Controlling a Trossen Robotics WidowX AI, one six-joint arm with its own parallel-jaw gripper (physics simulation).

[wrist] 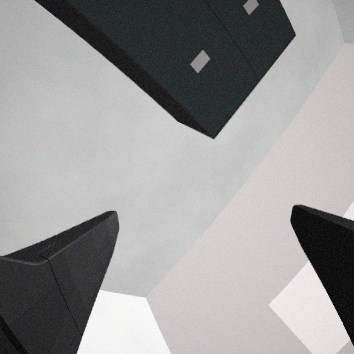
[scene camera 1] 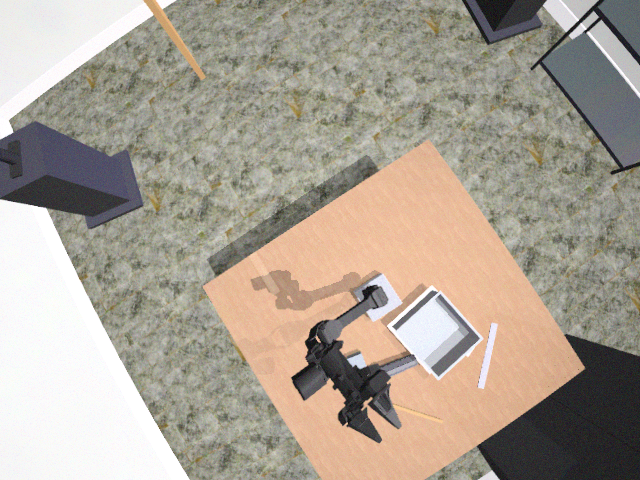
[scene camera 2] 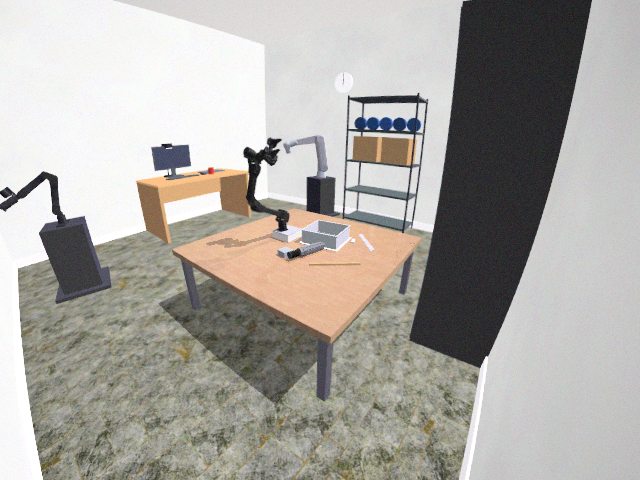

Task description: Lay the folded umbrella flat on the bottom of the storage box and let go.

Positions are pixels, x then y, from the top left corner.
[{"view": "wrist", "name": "gripper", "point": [206,217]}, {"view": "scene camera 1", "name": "gripper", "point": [390,435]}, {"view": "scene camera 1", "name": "storage box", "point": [438,334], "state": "on the table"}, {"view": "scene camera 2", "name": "storage box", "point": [333,235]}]
